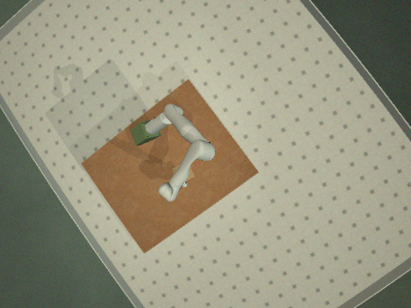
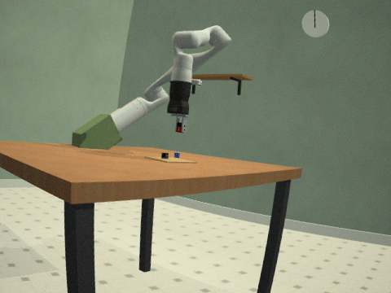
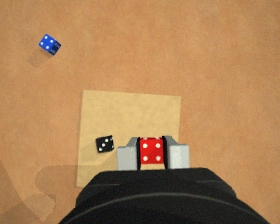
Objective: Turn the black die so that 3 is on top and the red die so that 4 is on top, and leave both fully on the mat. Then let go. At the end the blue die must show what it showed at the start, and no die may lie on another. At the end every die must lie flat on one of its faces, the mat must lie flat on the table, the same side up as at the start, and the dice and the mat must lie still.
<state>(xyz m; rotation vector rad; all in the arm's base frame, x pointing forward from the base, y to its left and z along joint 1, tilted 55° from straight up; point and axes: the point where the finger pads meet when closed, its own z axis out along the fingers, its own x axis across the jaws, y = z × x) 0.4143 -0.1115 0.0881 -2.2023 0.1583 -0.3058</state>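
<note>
My gripper is now 30 mm past the tan mat, 10 mm to the left of it and 120 mm above it. Also, from my hand: blue die (140 mm behind, 140 mm to the left, 120 mm below); black die (60 mm behind, 10 mm to the right, 110 mm below); red die (10 mm below).
</note>
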